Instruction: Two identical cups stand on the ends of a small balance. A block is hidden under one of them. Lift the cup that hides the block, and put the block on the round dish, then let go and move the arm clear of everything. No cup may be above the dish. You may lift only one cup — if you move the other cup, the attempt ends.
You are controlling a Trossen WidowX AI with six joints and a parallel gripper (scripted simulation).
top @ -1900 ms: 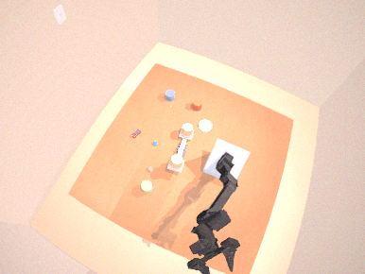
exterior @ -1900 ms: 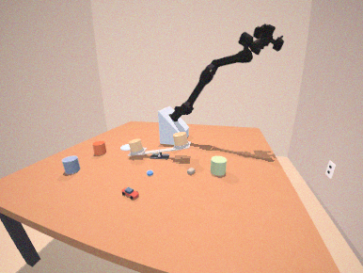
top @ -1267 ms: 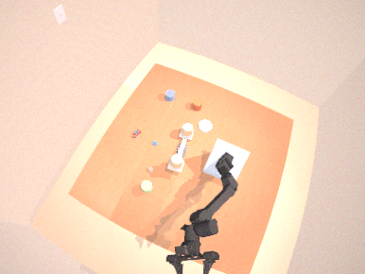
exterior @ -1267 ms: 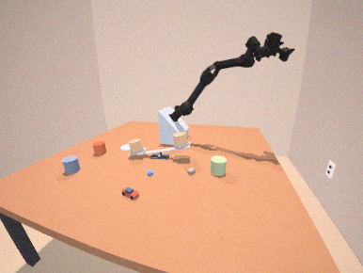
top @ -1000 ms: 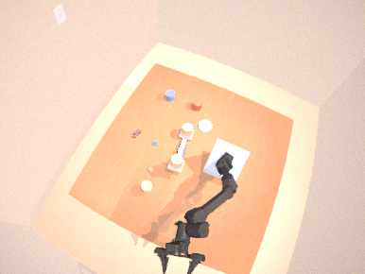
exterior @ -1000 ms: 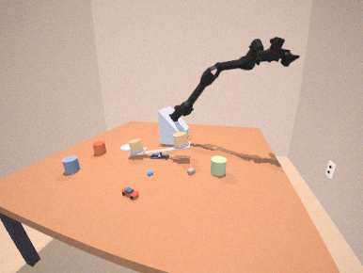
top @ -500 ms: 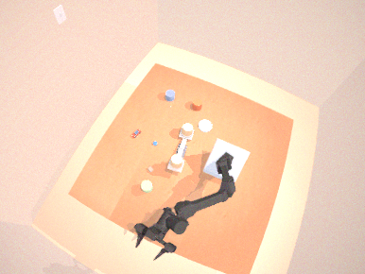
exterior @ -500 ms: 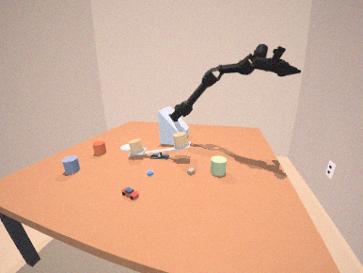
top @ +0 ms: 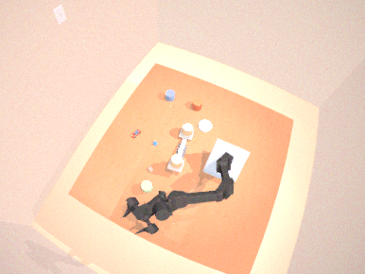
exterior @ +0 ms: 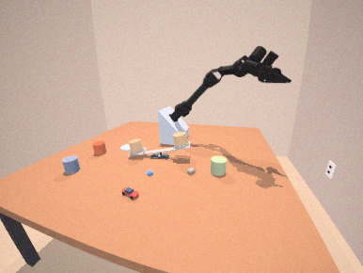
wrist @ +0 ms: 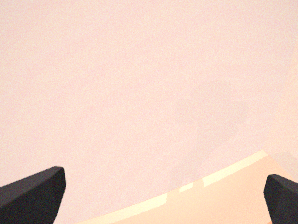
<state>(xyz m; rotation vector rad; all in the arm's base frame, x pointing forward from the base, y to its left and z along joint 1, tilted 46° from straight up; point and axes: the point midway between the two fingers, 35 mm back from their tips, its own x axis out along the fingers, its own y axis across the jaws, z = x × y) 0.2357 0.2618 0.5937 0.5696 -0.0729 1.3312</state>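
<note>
The pale lavender block lies 110 mm ahead of my gripper tip, 720 mm to the right of it and 360 mm below it. The rest, counted from my gripper tip: blue disc 250 mm ahead, 540 mm to the right, 400 mm below; then green cylinder 140 mm ahead, 250 mm to the right, 360 mm below; then balance 80 mm ahead, 590 mm to the right, 360 mm below.
</note>
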